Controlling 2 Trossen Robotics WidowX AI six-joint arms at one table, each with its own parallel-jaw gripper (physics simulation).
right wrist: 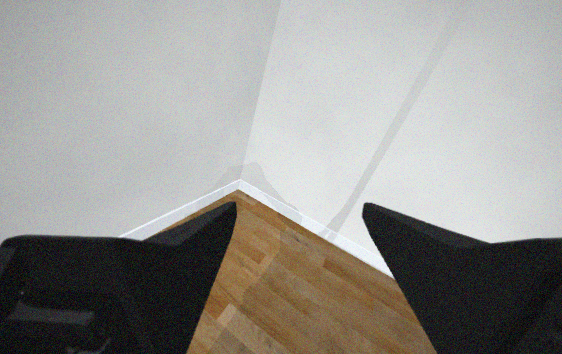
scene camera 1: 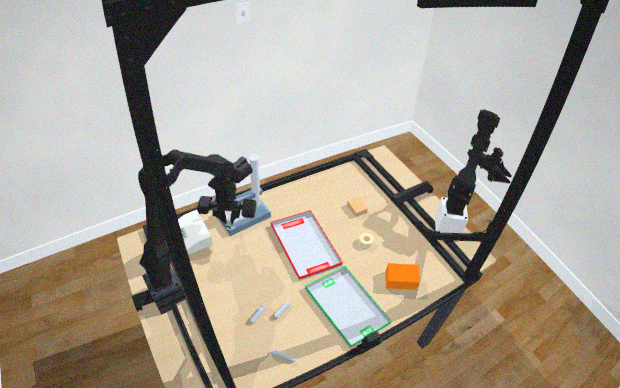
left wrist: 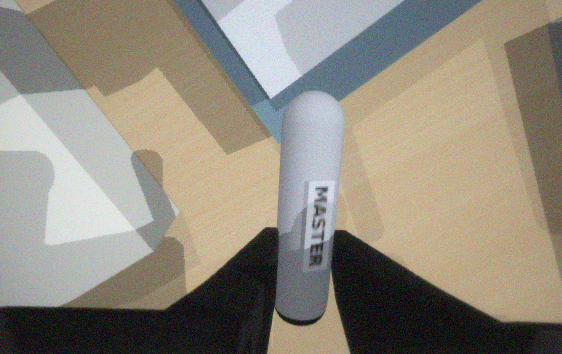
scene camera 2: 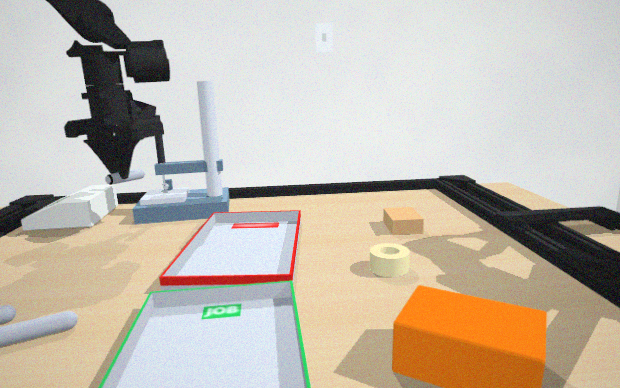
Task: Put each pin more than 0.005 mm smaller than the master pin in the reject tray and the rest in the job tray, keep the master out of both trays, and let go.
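Frame: origin at the left arm's base, x ahead, y left, z up, level; metres.
Seen in the pictures: left gripper, between the fingertips: (scene camera 1: pixel 229 223) (left wrist: pixel 304 241) (scene camera 2: pixel 121 178); right gripper, between the fingertips: (right wrist: pixel 299 208) (scene camera 1: pixel 510 179); left arm's base, origin of its link: (scene camera 1: pixel 160 280); right arm's base, origin of its link: (scene camera 1: pixel 454 208).
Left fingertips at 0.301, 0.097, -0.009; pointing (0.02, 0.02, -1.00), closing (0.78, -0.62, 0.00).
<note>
Offsets run from my left fingertips to a thing's middle, as dx, dy, dz. "spot": to the spot under its first point.
My left gripper (scene camera 2: pixel 124 174) (left wrist: pixel 304 241) is shut on the master pin @(+0.006, +0.008, +0.001) (scene camera 2: pixel 136 175) (left wrist: pixel 311 150), a grey rod with a rounded end and a MASTER label. It holds the pin roughly level above the table, near the blue gauge stand (scene camera 1: pixel 250 223) (scene camera 2: pixel 181 211). Three loose grey pins lie on the table in scene camera 1: one pin @(-0.081, -0.305, -0.082) (scene camera 1: pixel 257 315), a second pin @(-0.008, -0.331, -0.082) (scene camera 1: pixel 281 310) beside it, and a third pin @(-0.096, -0.467, -0.082) (scene camera 1: pixel 283 356) nearer the front. The red-rimmed reject tray @(+0.203, -0.156, -0.081) (scene camera 1: pixel 285 250) (scene camera 2: pixel 225 280) and green-rimmed job tray @(+0.168, -0.433, -0.081) (scene camera 1: pixel 328 315) (scene camera 2: pixel 270 291) hold no pins in view. My right gripper (right wrist: pixel 299 208) is open and empty.
A white box @(spot: -0.105, +0.043, -0.041) (scene camera 1: pixel 198 235) (scene camera 2: pixel 70 211) stands left of the gauge stand. An orange block @(+0.379, -0.460, -0.067) (scene camera 1: pixel 402 276) (scene camera 2: pixel 470 325), a pale ring @(+0.385, -0.265, -0.079) (scene camera 1: pixel 366 246) (scene camera 2: pixel 390 266) and a tan block @(+0.463, -0.121, -0.079) (scene camera 1: pixel 357 206) (scene camera 2: pixel 403 221) stand right of the trays. Black frame bars edge the table.
</note>
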